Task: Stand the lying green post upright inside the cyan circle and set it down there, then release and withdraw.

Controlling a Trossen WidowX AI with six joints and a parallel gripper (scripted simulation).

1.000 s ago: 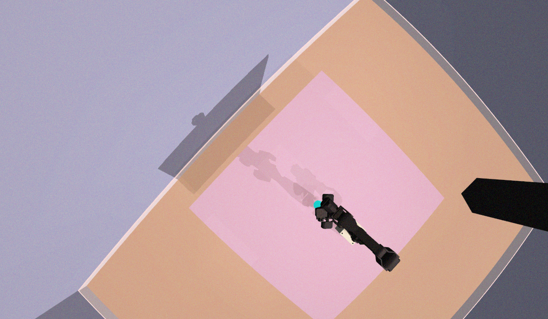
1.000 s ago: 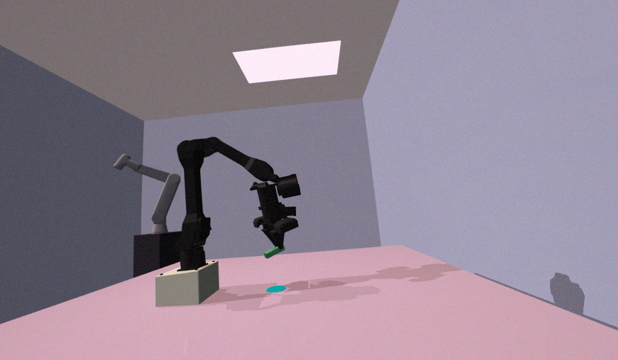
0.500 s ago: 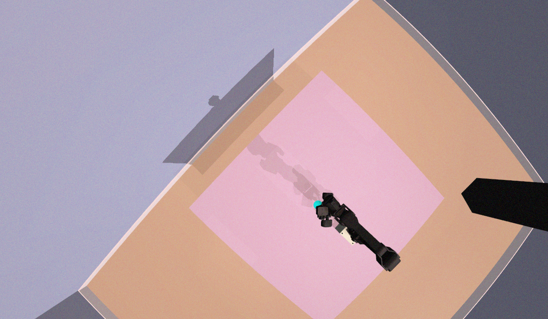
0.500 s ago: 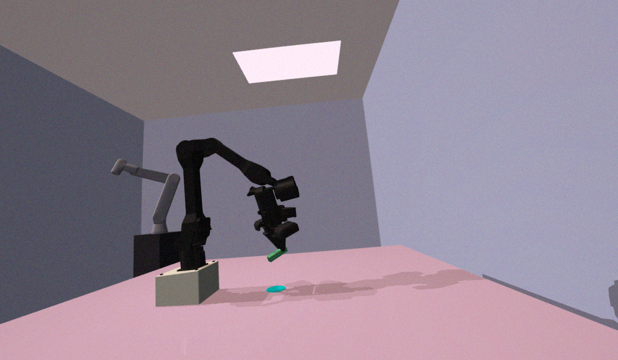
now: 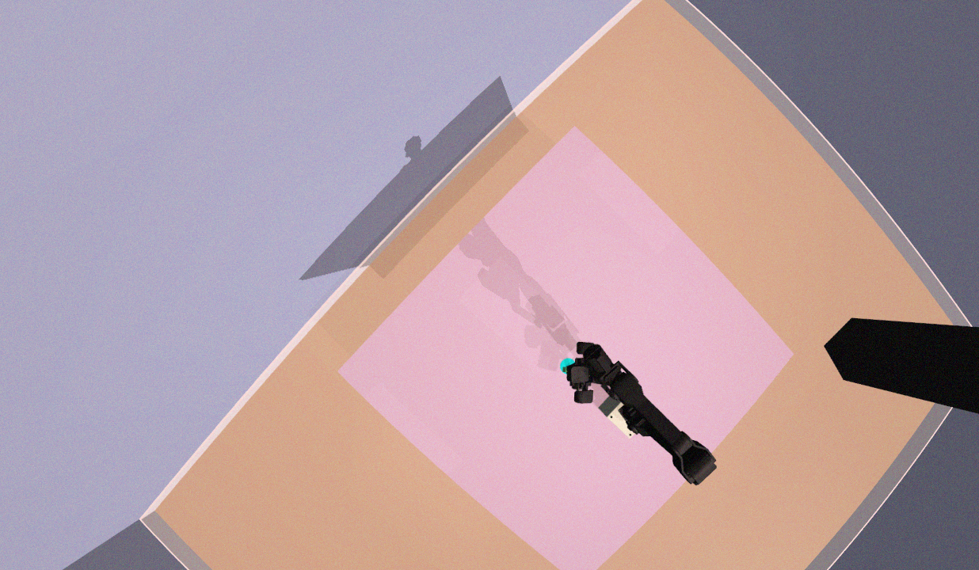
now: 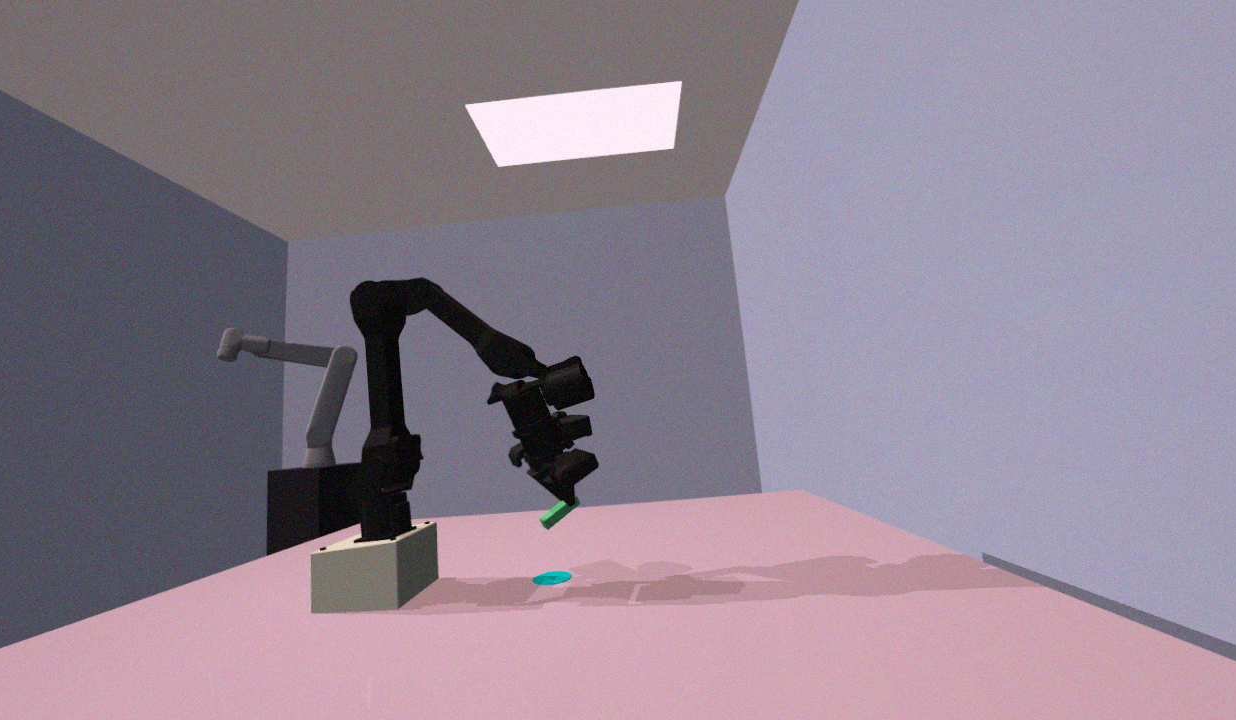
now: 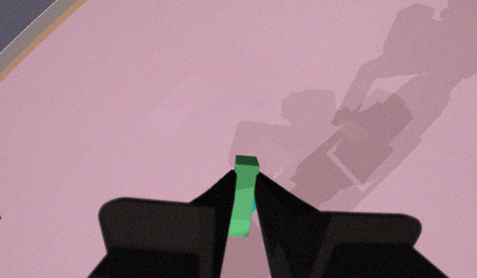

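Now: the cyan circle 30 mm behind my gripper tip, 20 mm to the right of it and 110 mm below it. From my gripper tip the other things lie so: green post (10 mm behind, 10 mm to the right, 10 mm below).
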